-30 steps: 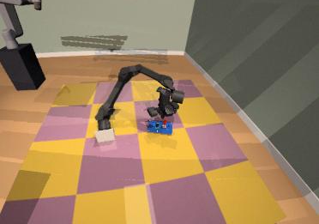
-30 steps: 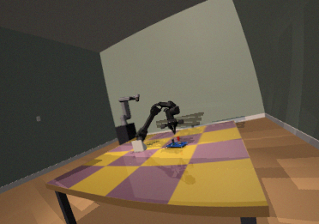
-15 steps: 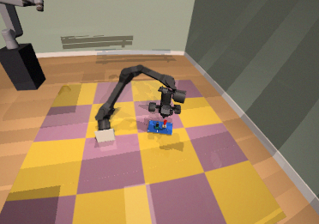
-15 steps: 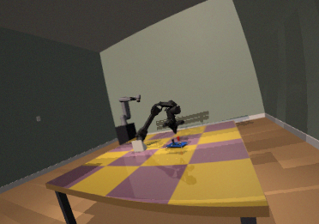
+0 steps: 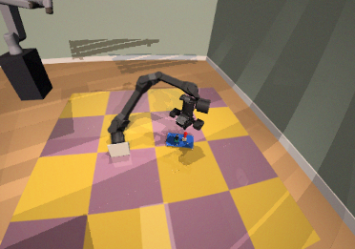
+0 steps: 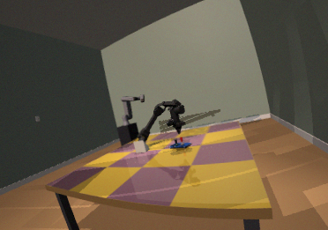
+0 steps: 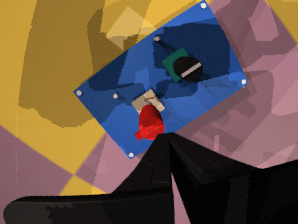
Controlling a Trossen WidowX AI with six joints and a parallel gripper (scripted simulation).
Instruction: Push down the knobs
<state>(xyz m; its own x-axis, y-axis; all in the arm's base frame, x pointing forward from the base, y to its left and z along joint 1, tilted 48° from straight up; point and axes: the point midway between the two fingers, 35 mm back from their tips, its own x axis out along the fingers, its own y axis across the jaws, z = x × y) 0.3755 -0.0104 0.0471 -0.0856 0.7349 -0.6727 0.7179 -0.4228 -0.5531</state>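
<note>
The red knob is 10 mm ahead of my gripper tip and 40 mm below it. From my gripper tip the other things lie so: black knob 40 mm behind, 60 mm below.
</note>
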